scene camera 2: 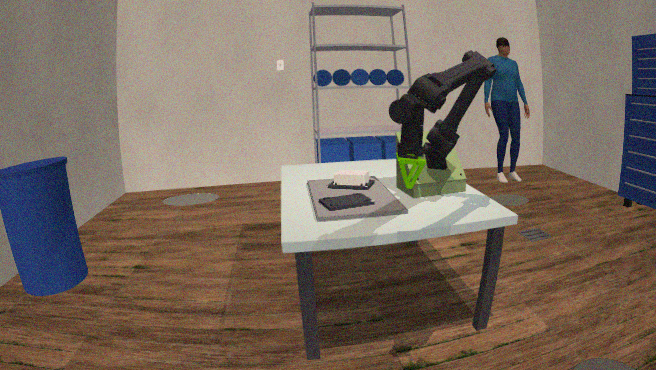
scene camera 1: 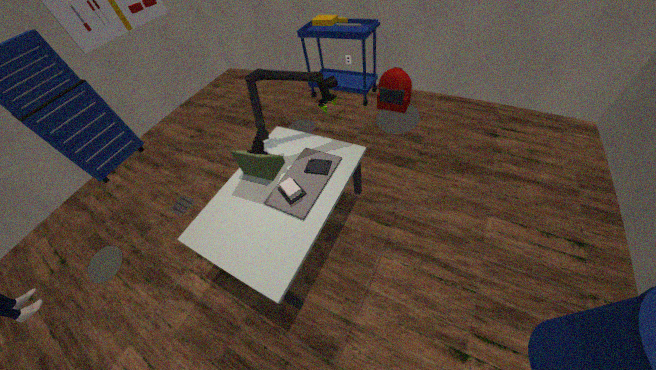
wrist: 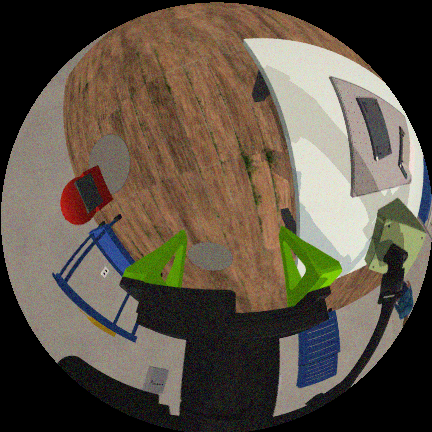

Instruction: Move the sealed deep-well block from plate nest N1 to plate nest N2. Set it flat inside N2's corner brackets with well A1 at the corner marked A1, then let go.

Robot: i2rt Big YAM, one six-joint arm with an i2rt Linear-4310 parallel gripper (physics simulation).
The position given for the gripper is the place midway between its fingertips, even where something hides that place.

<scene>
The gripper [scene camera 2: 407, 185] is open and holds nothing. Further things: a grey perforated plate [scene camera 1: 311, 183].
The gripper is seen too in the wrist view [wrist: 232, 232].
</scene>
